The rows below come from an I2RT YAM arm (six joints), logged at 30 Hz.
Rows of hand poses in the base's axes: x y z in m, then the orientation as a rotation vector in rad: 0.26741 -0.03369 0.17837 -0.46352 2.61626 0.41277; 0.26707 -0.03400 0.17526 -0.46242 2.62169 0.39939; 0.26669 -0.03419 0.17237 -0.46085 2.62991 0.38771; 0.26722 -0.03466 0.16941 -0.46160 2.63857 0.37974; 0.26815 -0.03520 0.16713 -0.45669 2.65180 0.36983; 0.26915 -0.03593 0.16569 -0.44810 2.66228 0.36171; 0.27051 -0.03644 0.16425 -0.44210 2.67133 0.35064; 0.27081 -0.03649 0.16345 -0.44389 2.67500 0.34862; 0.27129 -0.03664 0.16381 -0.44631 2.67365 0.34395; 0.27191 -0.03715 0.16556 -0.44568 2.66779 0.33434; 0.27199 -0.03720 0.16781 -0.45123 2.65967 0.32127; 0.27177 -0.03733 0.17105 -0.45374 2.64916 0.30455; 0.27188 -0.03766 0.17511 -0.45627 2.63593 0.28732; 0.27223 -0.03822 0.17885 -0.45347 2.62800 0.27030; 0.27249 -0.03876 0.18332 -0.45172 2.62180 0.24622; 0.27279 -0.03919 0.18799 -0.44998 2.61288 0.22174; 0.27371 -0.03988 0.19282 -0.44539 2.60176 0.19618; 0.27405 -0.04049 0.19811 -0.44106 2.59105 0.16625; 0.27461 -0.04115 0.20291 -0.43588 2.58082 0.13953; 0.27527 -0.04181 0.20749 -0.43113 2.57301 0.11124
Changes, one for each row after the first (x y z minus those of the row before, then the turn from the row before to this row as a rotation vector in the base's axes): -0.00034 -0.00031 -0.00311 -0.01004 0.00188 -0.00320; -0.00038 -0.00019 -0.00289 -0.00949 0.00500 -0.00321; 0.00053 -0.00047 -0.00296 -0.00753 0.00644 -0.00089; 0.00093 -0.00054 -0.00228 -0.00887 0.01017 -0.00523; 0.00100 -0.00073 -0.00144 -0.00637 0.00784 -0.00747; 0.00136 -0.00051 -0.00144 -0.00844 0.00597 -0.00608; 0.00030 -0.00005 -0.00080 -0.00248 0.00317 0.00091; 0.00048 -0.00015 0.00036 -0.00323 -0.00221 0.00097; 0.00062 -0.00051 0.00175 -0.00502 -0.00778 -0.00192; 0.00008 -0.00005 0.00225 -0.00793 -0.01037 0.00192; -0.00022 -0.00013 0.00324 -0.00939 -0.01356 -0.00076; 0.00011 -0.00033 0.00406 -0.00924 -0.01623 -0.00075; 0.00035 -0.00056 0.00374 -0.00933 -0.01134 -0.00465; 0.00026 -0.00054 0.00447 -0.01477 -0.01091 -0.00521; 0.00030 -0.00043 0.00467 -0.01461 -0.01346 -0.00516; 0.00092 -0.00069 0.00483 -0.01449 -0.01586 -0.00727; 0.00034 -0.00061 0.00529 -0.01779 -0.01602 -0.00794; 0.00056 -0.00066 0.00480 -0.01564 -0.01487 -0.00801; 0.00066 -0.00066 0.00458 -0.01737 -0.01251 -0.00822
